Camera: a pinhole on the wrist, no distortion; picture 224 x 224 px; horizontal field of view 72.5 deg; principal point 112.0 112.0 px. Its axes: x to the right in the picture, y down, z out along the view. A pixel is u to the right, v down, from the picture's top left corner.
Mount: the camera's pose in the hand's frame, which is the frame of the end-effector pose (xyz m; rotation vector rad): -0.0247 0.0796 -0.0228 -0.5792 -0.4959 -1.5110
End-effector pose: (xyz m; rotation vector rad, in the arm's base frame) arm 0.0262 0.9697 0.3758 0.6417 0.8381 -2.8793
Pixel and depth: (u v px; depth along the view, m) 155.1 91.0 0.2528
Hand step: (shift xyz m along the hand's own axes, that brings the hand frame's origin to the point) -0.0456 0.1853 0.2193
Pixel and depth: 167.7 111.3 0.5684
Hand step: 0.0042 0.2791 0.5476
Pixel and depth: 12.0 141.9 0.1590
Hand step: 0.0136 0.2600 0.0326
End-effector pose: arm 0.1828 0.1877 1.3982 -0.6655 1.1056 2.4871
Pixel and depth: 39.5 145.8 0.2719
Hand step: 0.0482 0.3501 0.1027
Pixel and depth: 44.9 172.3 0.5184
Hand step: 0.2042 0.5788 0.2239
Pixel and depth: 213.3 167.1 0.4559
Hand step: 0.1661 0.1301 0.5132
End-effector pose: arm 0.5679 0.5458 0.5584 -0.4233 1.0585 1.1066
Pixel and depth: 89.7 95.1 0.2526
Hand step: -0.0399 0.2687 0.1502
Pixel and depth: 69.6 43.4 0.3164
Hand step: -0.1511 0.3514 0.1725
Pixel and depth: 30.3 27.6 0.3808
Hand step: -0.2171 0.4835 0.1521
